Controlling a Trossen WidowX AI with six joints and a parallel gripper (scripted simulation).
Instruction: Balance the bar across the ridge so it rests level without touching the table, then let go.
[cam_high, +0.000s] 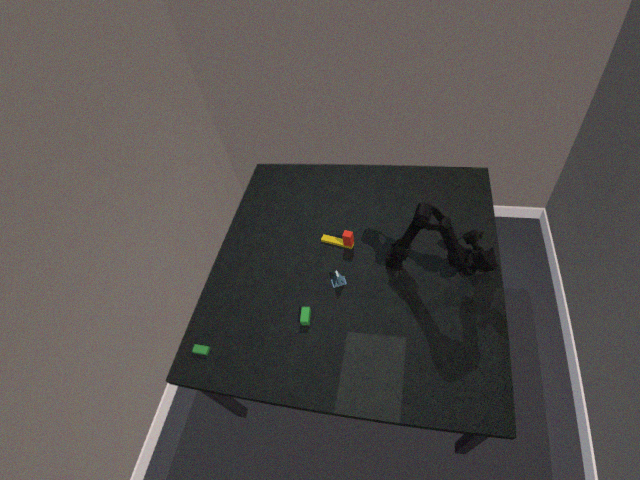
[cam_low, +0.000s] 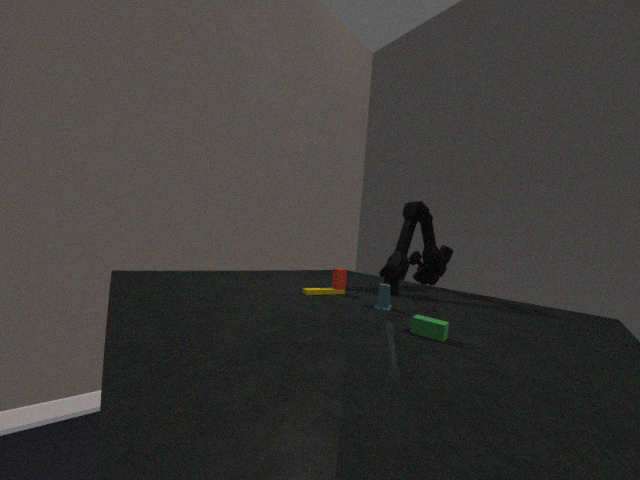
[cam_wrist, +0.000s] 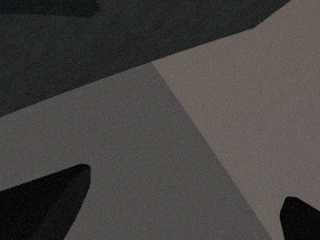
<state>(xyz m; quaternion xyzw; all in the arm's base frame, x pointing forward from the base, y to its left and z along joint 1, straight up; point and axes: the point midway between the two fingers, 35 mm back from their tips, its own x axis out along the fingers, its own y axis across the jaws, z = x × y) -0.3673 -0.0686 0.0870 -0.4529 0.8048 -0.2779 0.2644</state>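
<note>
Right now the green block is 72 cm ahead of my gripper tip, 40 cm to the left of it and 6 cm below it.
</note>
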